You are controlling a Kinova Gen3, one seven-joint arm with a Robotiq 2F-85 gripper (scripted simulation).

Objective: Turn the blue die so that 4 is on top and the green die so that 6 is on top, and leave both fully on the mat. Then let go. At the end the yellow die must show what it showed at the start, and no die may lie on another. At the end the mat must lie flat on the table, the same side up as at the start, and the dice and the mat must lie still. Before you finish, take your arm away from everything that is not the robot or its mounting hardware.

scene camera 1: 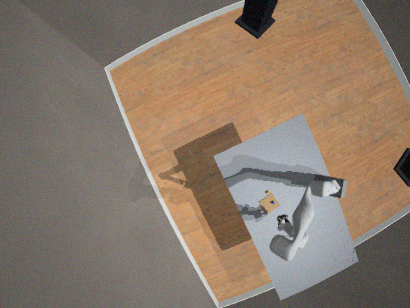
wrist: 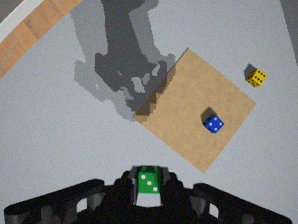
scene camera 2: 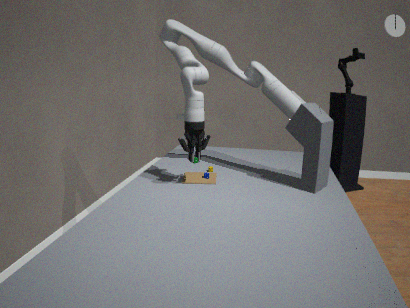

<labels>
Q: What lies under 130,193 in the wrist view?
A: My gripper.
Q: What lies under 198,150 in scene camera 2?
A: My gripper.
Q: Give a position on a tan mat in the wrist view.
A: At 193,90
</labels>
